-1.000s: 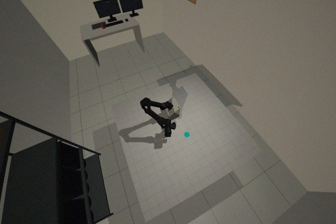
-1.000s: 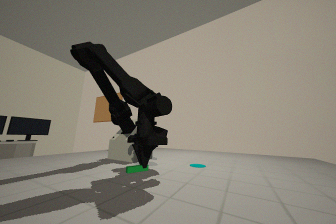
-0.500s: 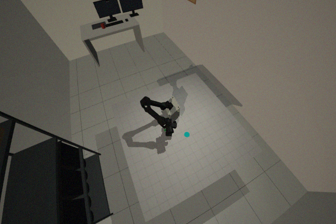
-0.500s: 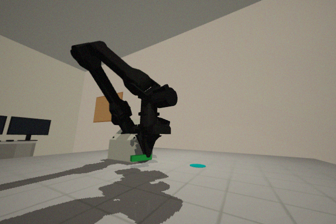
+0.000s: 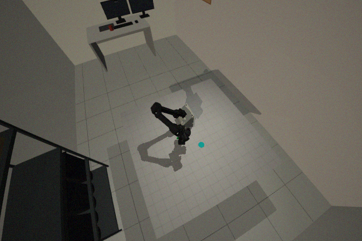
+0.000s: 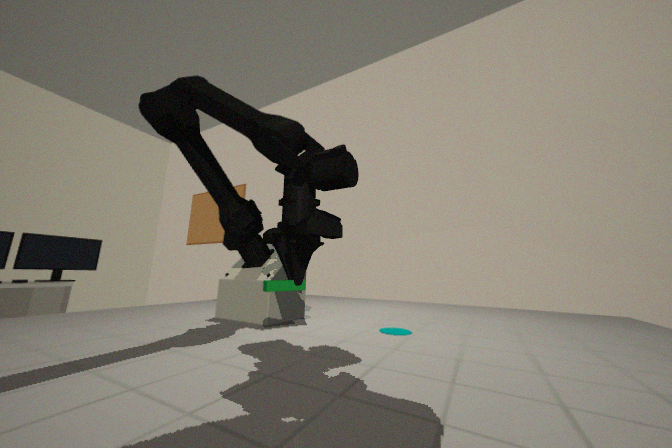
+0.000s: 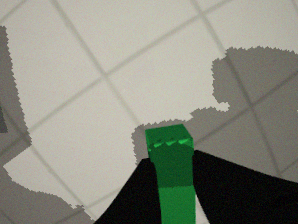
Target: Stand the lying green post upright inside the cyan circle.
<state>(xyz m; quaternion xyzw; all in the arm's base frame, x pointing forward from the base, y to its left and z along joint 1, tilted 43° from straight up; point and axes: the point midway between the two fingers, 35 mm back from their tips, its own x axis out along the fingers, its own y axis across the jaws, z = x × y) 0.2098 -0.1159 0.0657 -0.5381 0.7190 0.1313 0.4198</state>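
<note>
Now: gripper tip 15 cm to the right of the cyan circle, 12 cm short of it and 9 cm above it. The rest, counted from my gripper tip: green post: 2 cm to the right, 1 cm behind.
</note>
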